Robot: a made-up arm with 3 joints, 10 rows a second.
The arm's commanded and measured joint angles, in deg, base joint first. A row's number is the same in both.
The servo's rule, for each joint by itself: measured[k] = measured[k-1] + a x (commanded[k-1-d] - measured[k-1]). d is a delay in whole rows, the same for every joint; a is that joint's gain. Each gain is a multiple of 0.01, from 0.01 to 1. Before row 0 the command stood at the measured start. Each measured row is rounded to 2 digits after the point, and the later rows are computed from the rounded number. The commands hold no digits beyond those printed.
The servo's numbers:
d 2
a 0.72 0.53 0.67
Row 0, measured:
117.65 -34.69 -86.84
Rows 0 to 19, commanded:
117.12 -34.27 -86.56
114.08 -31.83 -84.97
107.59 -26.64 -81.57
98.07 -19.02 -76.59
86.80 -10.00 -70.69
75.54 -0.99 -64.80
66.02 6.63 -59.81
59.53 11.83 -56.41
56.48 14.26 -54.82
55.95 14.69 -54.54
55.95 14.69 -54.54
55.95 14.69 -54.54
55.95 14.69 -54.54
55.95 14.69 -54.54
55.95 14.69 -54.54
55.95 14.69 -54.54
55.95 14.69 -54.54
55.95 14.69 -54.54
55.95 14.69 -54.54
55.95 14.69 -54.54
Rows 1 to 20, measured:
117.65 -34.69 -86.84
117.65 -34.69 -86.84
117.27 -34.47 -86.65
114.97 -33.07 -85.52
109.66 -29.66 -82.87
101.32 -24.02 -78.66
90.87 -16.59 -73.32
79.83 -8.32 -67.61
69.89 -0.40 -62.38
62.43 6.08 -58.38
58.15 10.42 -55.99
56.57 12.68 -55.02
56.12 13.75 -54.70
56.00 14.25 -54.59
55.96 14.48 -54.56
55.95 14.59 -54.55
55.95 14.64 -54.54
55.95 14.67 -54.54
55.95 14.68 -54.54
55.95 14.69 -54.54

